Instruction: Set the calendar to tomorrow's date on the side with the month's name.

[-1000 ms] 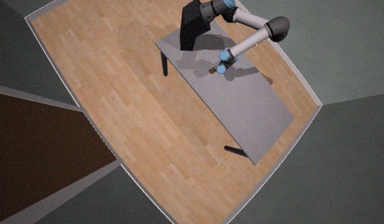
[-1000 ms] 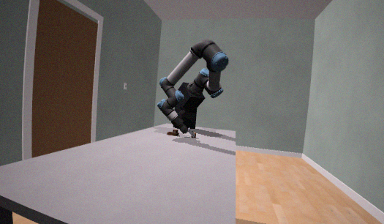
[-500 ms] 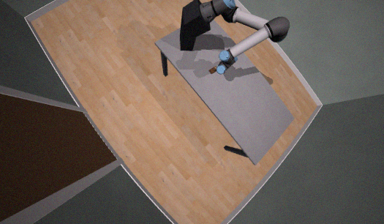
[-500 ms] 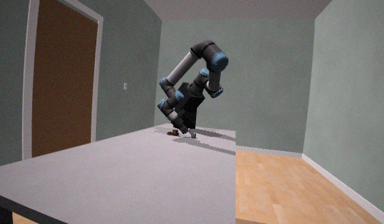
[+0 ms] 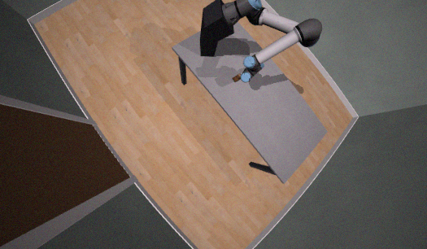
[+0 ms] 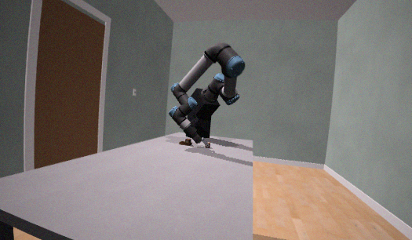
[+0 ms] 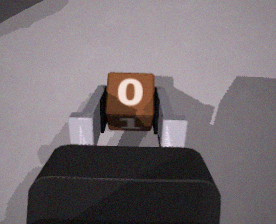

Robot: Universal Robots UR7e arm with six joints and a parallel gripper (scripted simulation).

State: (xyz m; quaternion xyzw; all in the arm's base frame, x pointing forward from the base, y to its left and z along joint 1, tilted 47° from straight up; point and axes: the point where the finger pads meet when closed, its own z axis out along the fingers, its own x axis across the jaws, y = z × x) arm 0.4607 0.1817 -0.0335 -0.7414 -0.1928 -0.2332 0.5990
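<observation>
The brown wooden cube lies 10 mm to the left of my hand and 10 mm below it. From my hand the other things lie so: calendar tray: 10 mm ahead, 150 mm to the right, 20 mm below.
</observation>
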